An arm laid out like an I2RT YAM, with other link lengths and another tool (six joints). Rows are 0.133 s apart.
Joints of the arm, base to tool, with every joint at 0 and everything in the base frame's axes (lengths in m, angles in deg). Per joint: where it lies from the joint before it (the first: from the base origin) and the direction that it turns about. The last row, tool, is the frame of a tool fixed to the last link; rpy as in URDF.
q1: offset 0 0 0.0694 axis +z
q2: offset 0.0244 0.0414 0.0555 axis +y
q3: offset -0.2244 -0.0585 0 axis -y
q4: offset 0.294 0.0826 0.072 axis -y
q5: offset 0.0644 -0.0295 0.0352 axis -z
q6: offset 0.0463 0 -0.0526 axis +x
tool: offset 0.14 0.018 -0.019 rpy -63.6 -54.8 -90
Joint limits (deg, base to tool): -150..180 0..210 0..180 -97..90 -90..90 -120..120
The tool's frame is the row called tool.
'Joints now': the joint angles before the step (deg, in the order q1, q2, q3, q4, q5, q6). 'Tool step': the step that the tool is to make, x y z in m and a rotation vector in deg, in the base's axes. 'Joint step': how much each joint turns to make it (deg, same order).
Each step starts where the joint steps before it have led.
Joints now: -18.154, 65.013, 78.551, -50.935, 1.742, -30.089
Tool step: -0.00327, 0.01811, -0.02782, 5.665, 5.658, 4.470
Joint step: -0.548, 2.788, 0.109, -4.501, -6.136, -0.583
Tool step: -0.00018, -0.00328, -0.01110, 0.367, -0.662, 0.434
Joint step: -1.266, -1.622, -3.708, 2.518, -1.611, -0.787
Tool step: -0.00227, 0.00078, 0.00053, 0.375, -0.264, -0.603
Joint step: 0.008, -0.747, -0.506, -0.044, 0.131, 0.747
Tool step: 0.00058, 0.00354, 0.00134, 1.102, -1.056, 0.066
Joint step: -0.037, -0.791, -0.727, 0.657, -1.038, 0.946
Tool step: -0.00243, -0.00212, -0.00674, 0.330, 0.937, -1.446
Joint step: 0.030, -0.131, -0.945, -0.066, 1.075, 1.018
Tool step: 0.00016, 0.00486, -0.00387, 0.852, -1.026, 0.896
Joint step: -0.027, -1.419, -2.184, 1.460, -1.463, 0.194
